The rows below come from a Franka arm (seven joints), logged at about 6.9 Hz.
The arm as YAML. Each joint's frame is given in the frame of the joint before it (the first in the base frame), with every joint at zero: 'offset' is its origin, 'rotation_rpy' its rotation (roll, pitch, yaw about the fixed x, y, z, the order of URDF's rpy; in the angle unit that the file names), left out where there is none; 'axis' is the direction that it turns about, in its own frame. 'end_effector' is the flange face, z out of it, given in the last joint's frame.
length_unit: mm
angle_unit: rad
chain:
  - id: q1
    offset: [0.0, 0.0, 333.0]
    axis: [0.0, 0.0, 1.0]
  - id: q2
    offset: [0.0, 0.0, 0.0]
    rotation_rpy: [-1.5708, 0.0, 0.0]
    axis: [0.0, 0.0, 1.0]
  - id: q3
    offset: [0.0, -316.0, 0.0]
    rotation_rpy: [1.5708, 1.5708, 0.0]
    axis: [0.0, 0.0, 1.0]
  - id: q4
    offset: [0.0, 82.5, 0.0]
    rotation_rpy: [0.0, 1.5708, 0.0]
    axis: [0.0, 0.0, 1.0]
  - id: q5
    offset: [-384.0, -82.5, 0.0]
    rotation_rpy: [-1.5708, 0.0, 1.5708]
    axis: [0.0, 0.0, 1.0]
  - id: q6
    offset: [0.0, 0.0, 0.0]
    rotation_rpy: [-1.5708, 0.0, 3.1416]
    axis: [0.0, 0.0, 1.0]
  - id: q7
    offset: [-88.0, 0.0, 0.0]
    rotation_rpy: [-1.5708, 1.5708, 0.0]
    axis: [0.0, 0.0, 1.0]
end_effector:
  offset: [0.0, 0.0, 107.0]
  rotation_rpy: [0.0, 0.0, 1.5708]
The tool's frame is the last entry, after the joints.
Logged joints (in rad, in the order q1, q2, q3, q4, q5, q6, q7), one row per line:
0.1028, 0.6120, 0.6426, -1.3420, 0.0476, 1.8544, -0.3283
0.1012, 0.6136, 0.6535, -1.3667, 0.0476, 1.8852, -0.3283
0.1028, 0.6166, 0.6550, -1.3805, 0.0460, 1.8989, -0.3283
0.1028, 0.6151, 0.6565, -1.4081, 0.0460, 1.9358, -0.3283
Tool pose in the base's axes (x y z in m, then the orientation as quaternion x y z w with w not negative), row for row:
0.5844, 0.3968, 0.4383, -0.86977, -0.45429, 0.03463, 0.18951
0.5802, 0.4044, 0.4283, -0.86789, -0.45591, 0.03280, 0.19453
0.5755, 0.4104, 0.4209, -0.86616, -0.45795, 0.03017, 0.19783
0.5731, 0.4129, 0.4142, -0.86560, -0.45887, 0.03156, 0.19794
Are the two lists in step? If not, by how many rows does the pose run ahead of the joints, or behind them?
The pose runs 1 row behind the joints: the pose in row i belongs to the joints in row i - 1.
